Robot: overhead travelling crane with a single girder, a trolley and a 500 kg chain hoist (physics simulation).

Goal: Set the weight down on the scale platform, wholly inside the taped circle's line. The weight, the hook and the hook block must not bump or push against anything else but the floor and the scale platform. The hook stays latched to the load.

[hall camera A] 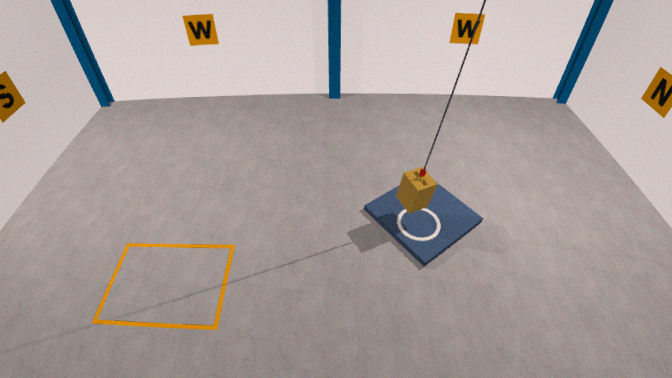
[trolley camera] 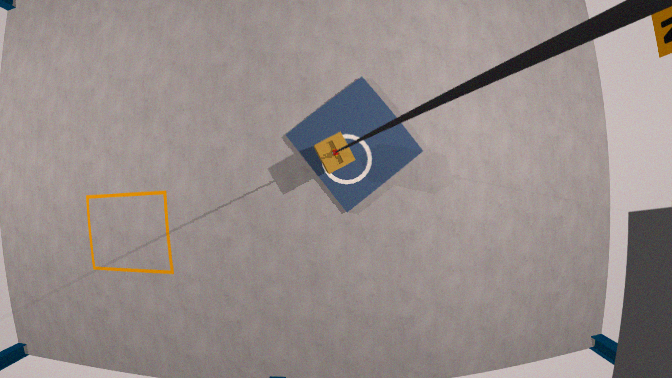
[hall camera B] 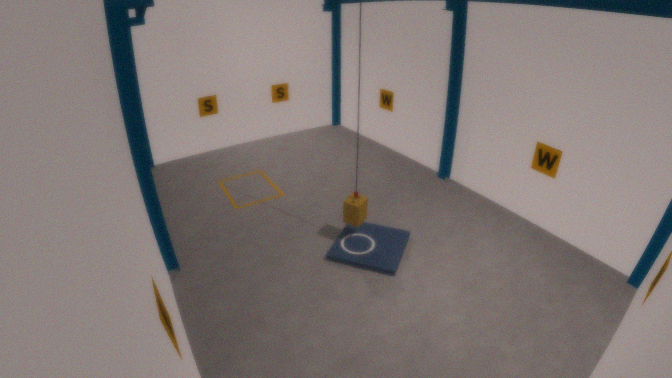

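Note:
The yellow weight [hall camera A: 416, 194] [hall camera B: 355, 210] [trolley camera: 330, 161] hangs upright in the air from the chain, and its shadow lies apart from it, partly on the platform and partly on the floor. The small red hook block with the hook [hall camera A: 423, 173] [hall camera B: 356, 195] [trolley camera: 335, 152] is at the weight's top, latched to it. The blue scale platform [hall camera A: 457, 215] [hall camera B: 392, 250] [trolley camera: 360, 100] lies on the floor. Its white taped circle [hall camera A: 440, 226] [hall camera B: 374, 244] [trolley camera: 370, 159] is partly covered by the weight in the trolley view, where the weight overlaps the circle's left side. The gap beneath the weight cannot be measured.
An orange marked rectangle [hall camera A: 155, 325] [hall camera B: 227, 196] [trolley camera: 169, 232] lies on the floor away from the platform. Blue columns [hall camera A: 334, 50] [hall camera B: 452, 90] stand along the white walls. The dark chain [hall camera A: 452, 92] [hall camera B: 358, 100] [trolley camera: 450, 95] runs up from the hook block.

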